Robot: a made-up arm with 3 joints. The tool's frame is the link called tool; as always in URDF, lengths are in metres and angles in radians. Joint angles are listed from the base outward. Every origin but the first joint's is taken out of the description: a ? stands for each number. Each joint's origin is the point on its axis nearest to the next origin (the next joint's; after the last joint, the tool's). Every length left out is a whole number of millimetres.
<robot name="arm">
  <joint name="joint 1" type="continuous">
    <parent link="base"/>
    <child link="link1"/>
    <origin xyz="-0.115 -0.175 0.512" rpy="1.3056 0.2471 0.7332"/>
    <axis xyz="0 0 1"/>
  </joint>
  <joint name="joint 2" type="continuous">
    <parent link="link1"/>
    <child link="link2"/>
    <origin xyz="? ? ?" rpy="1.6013 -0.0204 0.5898"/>
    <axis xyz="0 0 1"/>
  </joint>
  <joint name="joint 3" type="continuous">
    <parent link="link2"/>
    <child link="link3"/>
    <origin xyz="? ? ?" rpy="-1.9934 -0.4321 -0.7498"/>
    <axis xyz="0 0 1"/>
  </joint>
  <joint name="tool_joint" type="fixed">
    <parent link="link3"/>
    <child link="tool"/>
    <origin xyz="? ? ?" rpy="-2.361 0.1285 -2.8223"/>
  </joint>
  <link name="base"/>
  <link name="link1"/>
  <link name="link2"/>
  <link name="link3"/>
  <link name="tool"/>
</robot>
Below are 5 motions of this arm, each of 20 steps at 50 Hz.
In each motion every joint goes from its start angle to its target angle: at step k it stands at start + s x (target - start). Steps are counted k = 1, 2, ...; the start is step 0. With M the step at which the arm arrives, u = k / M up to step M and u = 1 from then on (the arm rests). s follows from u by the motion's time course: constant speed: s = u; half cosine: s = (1 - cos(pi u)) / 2; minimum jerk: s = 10 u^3 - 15 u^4 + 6 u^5.
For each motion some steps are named. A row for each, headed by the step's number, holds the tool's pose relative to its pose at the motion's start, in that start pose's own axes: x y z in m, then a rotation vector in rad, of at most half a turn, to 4 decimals.
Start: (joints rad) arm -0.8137 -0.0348 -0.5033
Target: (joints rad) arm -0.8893 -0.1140 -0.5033
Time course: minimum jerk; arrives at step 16
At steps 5, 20:
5: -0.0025 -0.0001 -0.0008 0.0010 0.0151 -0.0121
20: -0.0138 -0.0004 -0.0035 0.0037 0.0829 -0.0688

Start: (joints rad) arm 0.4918 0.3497 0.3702
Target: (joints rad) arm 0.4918 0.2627 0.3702
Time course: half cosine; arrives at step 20
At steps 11, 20:
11: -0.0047 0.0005 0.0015 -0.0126 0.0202 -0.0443
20: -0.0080 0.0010 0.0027 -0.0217 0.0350 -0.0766

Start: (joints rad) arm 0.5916 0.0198 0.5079
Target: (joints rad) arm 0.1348 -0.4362 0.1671
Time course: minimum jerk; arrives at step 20
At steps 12, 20:
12: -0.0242 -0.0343 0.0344 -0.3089 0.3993 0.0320
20: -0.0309 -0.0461 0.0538 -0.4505 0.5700 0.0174

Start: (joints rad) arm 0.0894 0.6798 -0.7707
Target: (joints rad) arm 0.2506 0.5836 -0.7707
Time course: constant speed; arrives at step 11
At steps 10, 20:
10: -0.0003 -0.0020 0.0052 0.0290 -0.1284 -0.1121
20: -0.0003 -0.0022 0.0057 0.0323 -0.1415 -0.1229

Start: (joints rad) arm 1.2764 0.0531 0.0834
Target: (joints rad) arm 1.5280 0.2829 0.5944
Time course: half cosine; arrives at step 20
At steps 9, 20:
9: 0.0106 0.0115 -0.0058 0.0497 -0.2592 -0.1041
20: 0.0290 0.0285 -0.0118 0.1450 -0.6064 -0.2712

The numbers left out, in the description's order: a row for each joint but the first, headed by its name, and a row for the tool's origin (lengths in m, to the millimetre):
joint 2: -0.095 0.095 0
joint 3: 0.06 0.064 0
tool: 0.034 -0.026 0

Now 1 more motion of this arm.
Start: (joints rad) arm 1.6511 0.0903 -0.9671
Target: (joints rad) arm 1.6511 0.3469 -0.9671
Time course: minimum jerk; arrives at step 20
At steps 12, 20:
12: 0.0110 -0.0056 0.0141 -0.1365 0.0080 0.1095
20: 0.0163 -0.0071 0.0208 -0.1999 0.0117 0.1604

